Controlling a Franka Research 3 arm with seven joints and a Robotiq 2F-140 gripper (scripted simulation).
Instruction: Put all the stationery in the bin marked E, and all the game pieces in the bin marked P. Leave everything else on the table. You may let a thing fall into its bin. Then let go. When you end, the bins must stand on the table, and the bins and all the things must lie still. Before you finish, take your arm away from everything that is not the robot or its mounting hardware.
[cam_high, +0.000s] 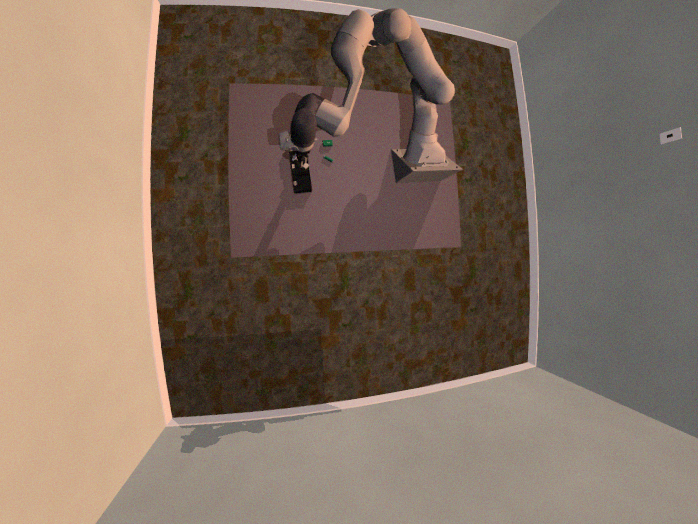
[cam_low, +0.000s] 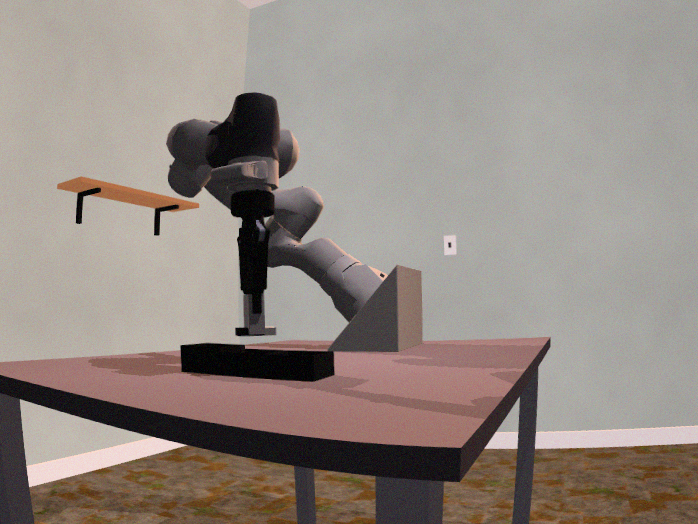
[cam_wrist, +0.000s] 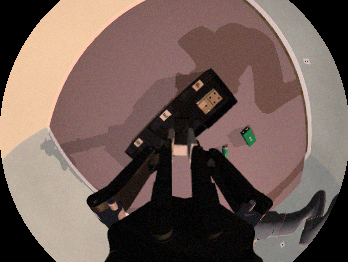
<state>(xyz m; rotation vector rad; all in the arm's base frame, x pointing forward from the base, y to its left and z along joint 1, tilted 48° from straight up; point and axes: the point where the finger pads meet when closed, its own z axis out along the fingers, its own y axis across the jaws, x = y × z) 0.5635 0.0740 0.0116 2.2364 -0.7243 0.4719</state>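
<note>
Right now the black bin row is 8 cm below my hand and 1 cm ahead of it. Round my hand: green cylinder: 13 cm behind, 9 cm below, 5 cm to the right; flat green block: 13 cm to the right, 12 cm behind, 9 cm below; white spotted piece: 9 cm to the right, 8 cm below, 1 cm ahead.
</note>
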